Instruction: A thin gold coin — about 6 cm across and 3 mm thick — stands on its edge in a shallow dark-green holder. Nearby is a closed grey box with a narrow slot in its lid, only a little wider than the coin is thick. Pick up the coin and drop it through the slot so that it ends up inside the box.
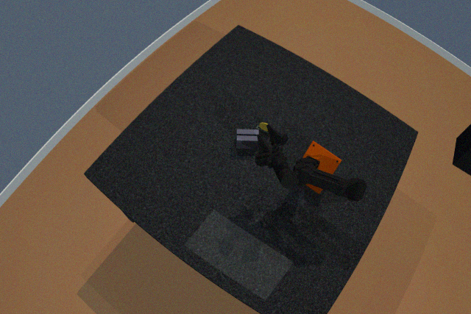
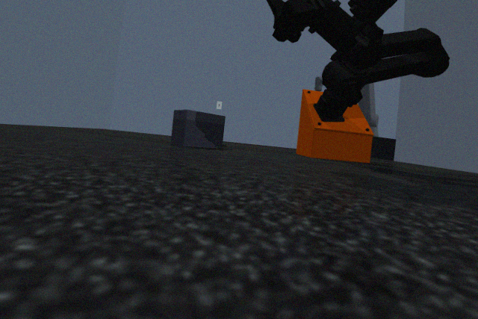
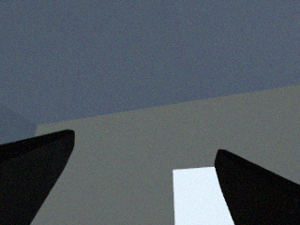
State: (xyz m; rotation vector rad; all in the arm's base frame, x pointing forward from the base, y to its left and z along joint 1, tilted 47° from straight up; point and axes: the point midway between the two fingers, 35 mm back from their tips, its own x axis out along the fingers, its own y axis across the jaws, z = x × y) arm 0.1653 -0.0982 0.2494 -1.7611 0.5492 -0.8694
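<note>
The gold coin is 33 cm below my gripper tip, 22 cm to the right of it and 6 cm ahead of it.
</note>
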